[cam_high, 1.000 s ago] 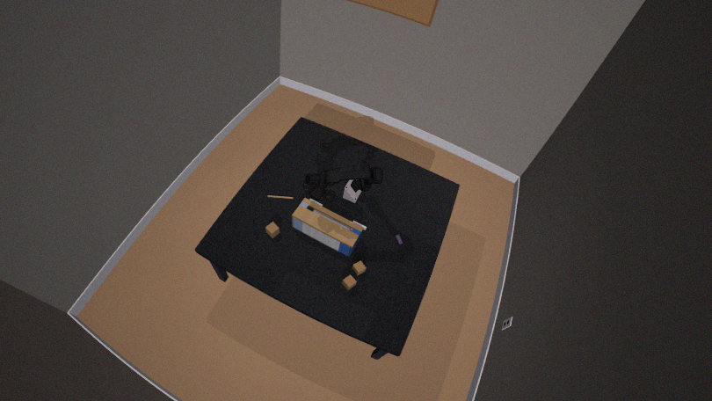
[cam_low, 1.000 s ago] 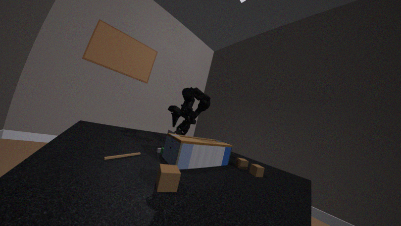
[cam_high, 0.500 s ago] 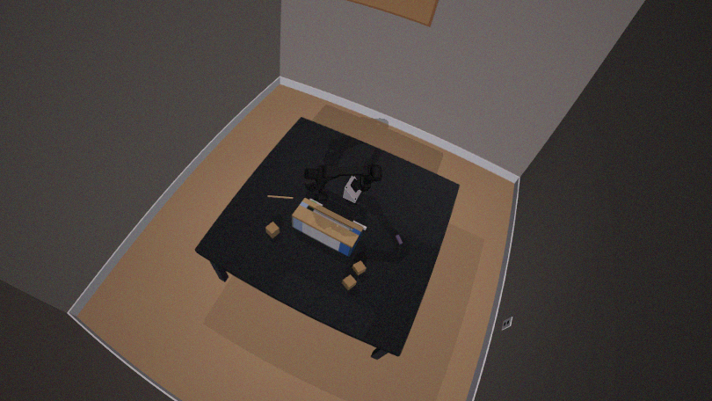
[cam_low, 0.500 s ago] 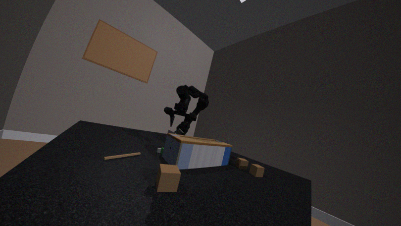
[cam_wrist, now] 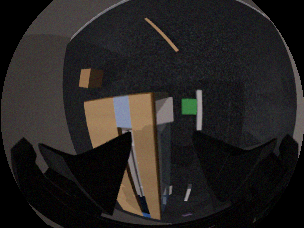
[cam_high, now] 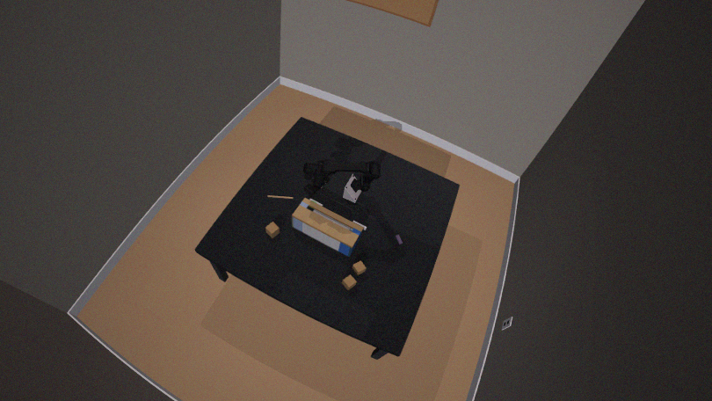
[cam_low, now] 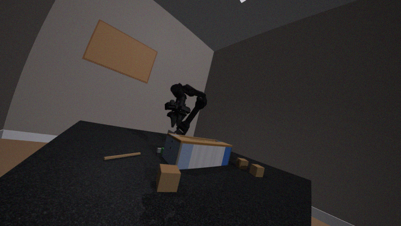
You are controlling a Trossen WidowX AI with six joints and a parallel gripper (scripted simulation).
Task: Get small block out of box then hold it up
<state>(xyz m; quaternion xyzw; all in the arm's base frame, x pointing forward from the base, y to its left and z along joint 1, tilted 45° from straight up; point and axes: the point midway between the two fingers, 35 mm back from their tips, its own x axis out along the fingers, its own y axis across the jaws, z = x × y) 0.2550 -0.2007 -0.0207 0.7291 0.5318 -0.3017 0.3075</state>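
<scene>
Right now the green block is 15 cm below my gripper tip, 3 cm behind it and 1 cm to the right of it. Round my gripper tip: wooden stick 22 cm to the right, 16 cm below, 2 cm ahead; then box 15 cm to the left, 10 cm below, 6 cm ahead; then tan cube 26 cm ahead, 14 cm below, 12 cm to the right.
</scene>
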